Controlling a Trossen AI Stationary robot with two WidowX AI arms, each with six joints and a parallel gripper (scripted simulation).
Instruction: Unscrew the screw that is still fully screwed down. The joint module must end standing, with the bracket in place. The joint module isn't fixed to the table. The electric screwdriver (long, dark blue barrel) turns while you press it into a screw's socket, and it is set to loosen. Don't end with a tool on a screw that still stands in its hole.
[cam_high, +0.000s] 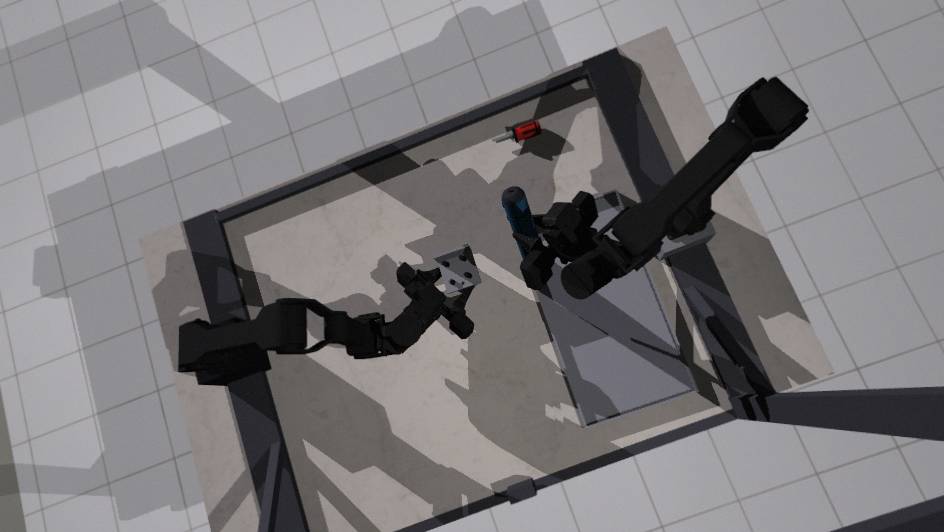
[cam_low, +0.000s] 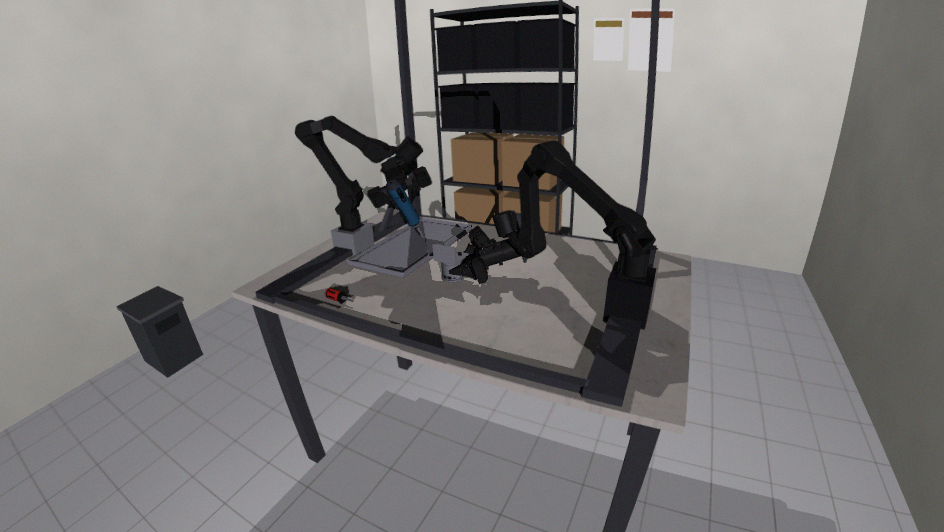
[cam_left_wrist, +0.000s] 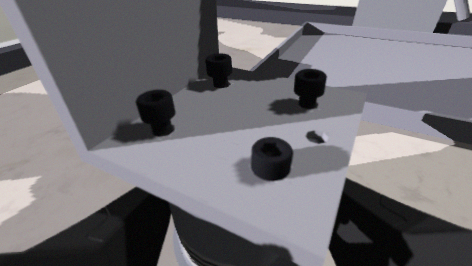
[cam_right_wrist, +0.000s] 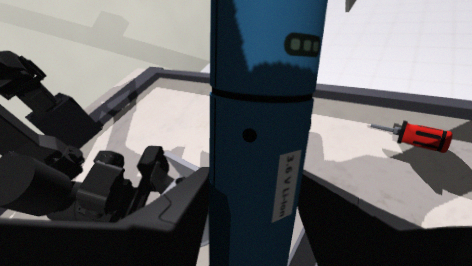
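The screw lies 10 mm to the right of my left hand and 30 mm above it. Round my left hand: grey bracket (10 mm ahead, 20 mm to the right, 30 mm above); bit (40 mm behind, 170 mm to the right, 50 mm above); joint module (10 mm ahead, 20 mm to the right, 10 mm below).
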